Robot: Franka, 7 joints.
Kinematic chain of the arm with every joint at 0, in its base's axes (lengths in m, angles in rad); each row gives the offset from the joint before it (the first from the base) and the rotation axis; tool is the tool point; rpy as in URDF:
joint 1: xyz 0 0 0.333 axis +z
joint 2: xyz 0 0 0 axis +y
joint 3: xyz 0 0 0.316 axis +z
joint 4: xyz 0.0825 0 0 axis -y
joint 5: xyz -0.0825 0 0.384 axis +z
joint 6: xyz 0 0 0 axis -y
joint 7: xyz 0.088 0 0 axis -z
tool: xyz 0 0 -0.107 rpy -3.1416 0 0
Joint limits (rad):
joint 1: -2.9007..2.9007
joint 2: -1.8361..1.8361
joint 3: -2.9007..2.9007
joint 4: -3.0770..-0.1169
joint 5: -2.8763..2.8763
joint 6: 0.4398..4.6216
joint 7: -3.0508..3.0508
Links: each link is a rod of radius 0.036 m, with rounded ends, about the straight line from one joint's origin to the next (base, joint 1, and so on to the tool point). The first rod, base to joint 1, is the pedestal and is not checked.
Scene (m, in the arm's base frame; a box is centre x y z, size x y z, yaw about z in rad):
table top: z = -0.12
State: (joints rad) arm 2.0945 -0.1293 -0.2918 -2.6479 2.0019 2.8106 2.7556
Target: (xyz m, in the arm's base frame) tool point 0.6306 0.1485 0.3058
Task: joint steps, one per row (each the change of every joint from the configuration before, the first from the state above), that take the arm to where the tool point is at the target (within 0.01 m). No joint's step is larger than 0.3 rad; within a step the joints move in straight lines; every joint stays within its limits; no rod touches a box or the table.
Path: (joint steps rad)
1: -0.2714 0.1837 -0.1298 0.1984 -0.0190 -0.0373 0.0000
2: -0.2713 0.1837 -0.1297 0.1985 -0.0190 -0.0373 0.0000
3: -0.2714 0.1838 -0.1298 0.1984 -0.0189 -0.0373 0.0000
4: -0.2714 0.1837 -0.1298 0.1984 -0.0190 -0.0373 0.0000

